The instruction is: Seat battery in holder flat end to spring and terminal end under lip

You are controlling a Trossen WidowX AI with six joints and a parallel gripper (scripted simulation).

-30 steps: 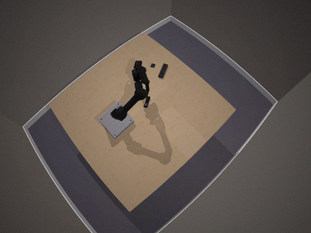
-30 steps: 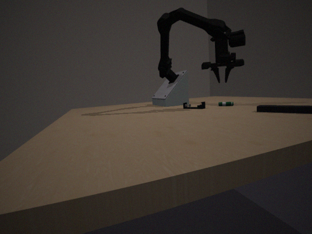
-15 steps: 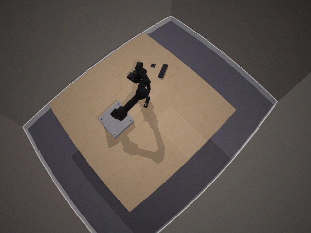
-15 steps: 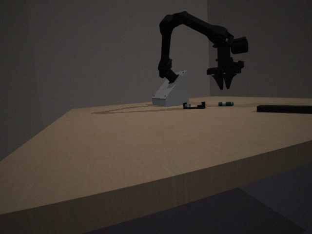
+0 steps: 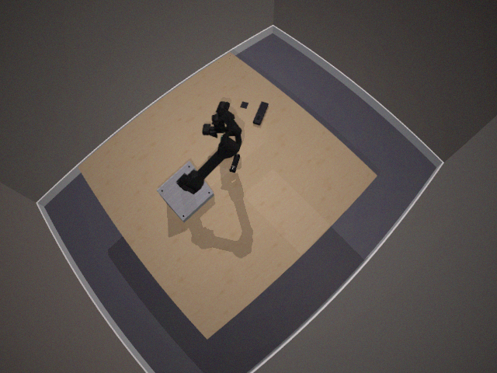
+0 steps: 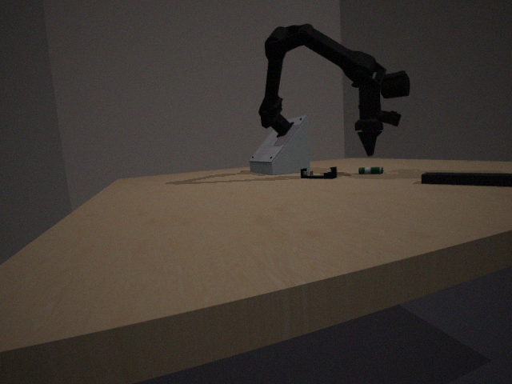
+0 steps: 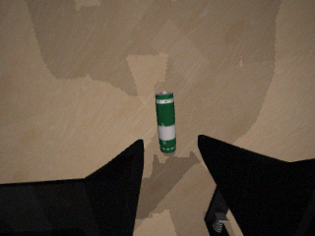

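My gripper tip is 40 mm above the white battery. Round my gripper tip: small black square (280 mm ahead, 80 mm to the left, 50 mm below); long black bar (290 mm ahead, 40 mm to the right, 40 mm below).
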